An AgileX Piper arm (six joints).
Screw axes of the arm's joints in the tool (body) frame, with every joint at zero. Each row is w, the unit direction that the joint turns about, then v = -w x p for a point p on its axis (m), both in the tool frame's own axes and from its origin. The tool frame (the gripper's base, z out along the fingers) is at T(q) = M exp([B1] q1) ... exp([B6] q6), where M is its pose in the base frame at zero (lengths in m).
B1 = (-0.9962, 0, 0.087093, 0, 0.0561, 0)
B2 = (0, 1, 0, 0.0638, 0, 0.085)
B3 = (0, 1, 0, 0.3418, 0, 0.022)
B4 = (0, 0, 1, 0, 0, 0)
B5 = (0, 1, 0, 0.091, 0, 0)
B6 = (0, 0, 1, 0, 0, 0)
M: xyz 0.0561 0 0.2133 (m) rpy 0 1.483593 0 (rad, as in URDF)
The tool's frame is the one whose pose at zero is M.
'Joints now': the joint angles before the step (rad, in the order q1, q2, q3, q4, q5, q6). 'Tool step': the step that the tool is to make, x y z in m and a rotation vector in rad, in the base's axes. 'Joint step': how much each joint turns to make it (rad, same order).
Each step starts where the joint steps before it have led.
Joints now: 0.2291, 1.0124, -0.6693, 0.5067, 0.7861, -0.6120
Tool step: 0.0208, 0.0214, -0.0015, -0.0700, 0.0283, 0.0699
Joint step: 0.1075, 0.1249, -0.0837, -0.0970, -0.0182, 0.0704
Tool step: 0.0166, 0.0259, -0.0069, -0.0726, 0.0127, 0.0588
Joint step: 0.1111, 0.1168, -0.0692, -0.1090, -0.0318, 0.0909
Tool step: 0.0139, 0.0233, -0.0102, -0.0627, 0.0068, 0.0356
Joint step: 0.0811, 0.1060, -0.0574, -0.0959, -0.0281, 0.0847
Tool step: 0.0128, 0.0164, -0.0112, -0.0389, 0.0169, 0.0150
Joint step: 0.0379, 0.0911, -0.0478, -0.0471, -0.0140, 0.0445
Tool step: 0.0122, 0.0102, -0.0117, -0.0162, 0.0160, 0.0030
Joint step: 0.0091, 0.0751, -0.0339, -0.0075, -0.0199, 0.0074
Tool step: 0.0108, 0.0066, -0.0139, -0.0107, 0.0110, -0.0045
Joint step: 0.0002, 0.0661, -0.0184, -0.0012, -0.0331, 0.0011
